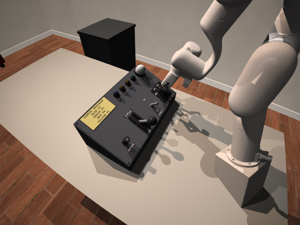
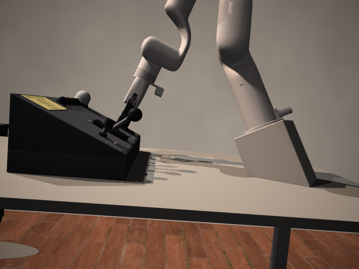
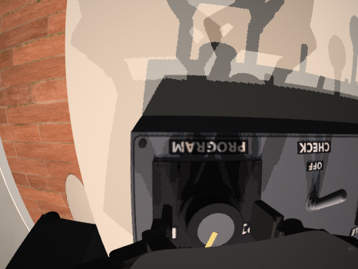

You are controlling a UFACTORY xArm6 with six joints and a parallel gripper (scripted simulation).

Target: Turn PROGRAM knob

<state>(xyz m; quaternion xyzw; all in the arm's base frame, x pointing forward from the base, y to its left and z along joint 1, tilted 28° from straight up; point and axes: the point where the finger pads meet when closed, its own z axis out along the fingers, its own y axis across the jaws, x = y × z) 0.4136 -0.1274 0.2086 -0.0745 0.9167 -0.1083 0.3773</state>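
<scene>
The check toggle lies 120 mm to the left of my hand, 10 mm below it and 10 mm behind it. The rest, counted from my hand: dark sloped console (180 mm to the left, 30 mm below, 30 mm ahead); black ball lever (240 mm to the left, 40 mm behind); mode knob (360 mm to the left, 20 mm behind, 10 mm below).
</scene>
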